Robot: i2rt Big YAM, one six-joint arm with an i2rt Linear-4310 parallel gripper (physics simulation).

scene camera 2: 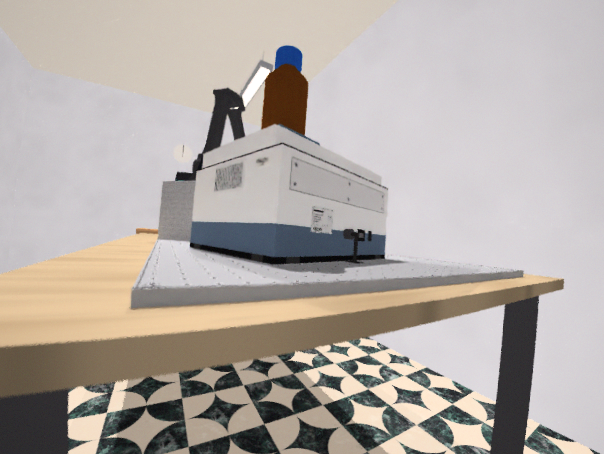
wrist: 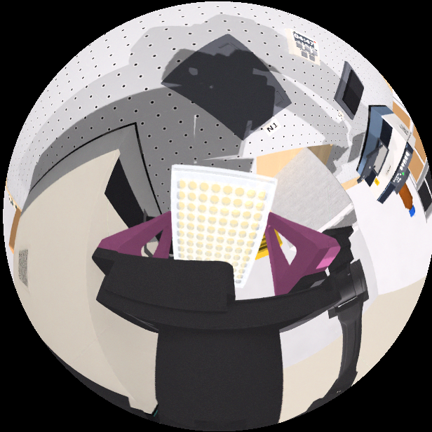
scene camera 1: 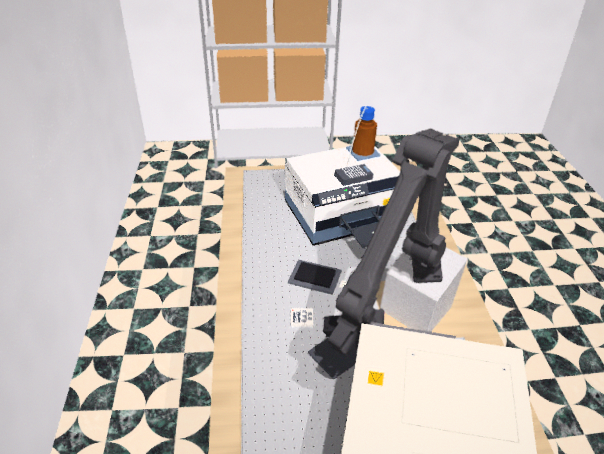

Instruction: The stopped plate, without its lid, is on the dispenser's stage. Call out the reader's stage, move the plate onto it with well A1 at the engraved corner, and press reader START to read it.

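Note:
A clear 96-well plate with pale yellow wells and no lid shows in the wrist view. My gripper is shut on it, with one purple finger at each long side. Which corner is A1 cannot be told. The cream reader is at the near right in scene camera 1, left of the plate in the wrist view. A dark opening shows on its face; its stage and START key cannot be made out. The white and blue dispenser stands at the back, its dark stage out and without a plate.
A dark flat pad lies near the reader, beside the N1 label. A timer and tablet lie farther back. The arm's grey pedestal and a brown bottle also show.

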